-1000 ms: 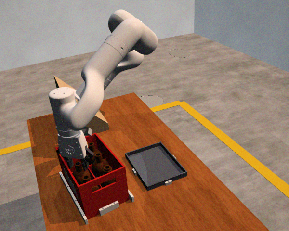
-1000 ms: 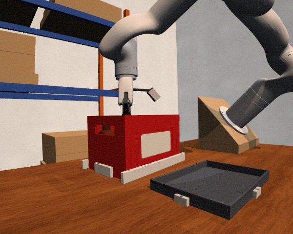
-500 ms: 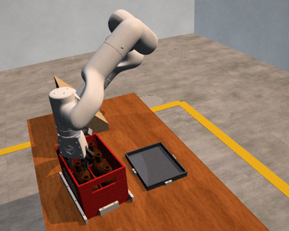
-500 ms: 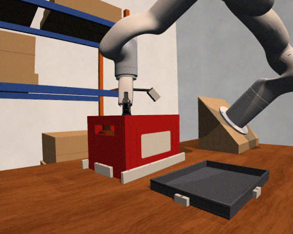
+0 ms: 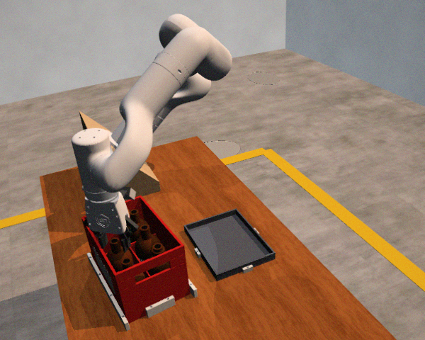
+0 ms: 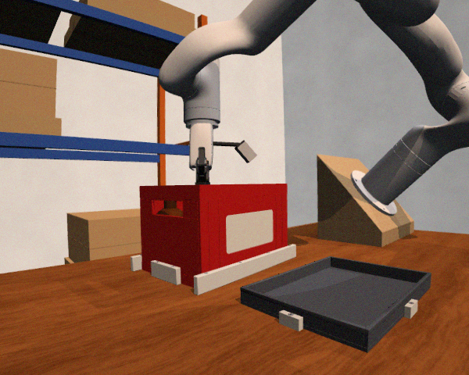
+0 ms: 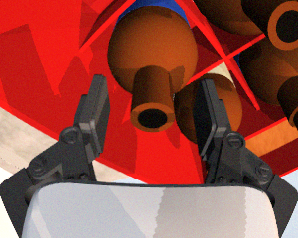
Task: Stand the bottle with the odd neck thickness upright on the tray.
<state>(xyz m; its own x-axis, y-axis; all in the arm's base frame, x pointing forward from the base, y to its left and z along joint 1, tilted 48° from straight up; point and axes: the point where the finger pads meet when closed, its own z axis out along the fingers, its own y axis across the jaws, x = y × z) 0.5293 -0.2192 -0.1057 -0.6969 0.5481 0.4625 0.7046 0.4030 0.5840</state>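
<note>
Now: hand 50 mm to the right of the red crate and 70 mm above it. Round my hand: dark grey tray 30 mm ahead, 330 mm to the left, 150 mm below; then brown bottle 90 mm ahead, 70 mm below.
</note>
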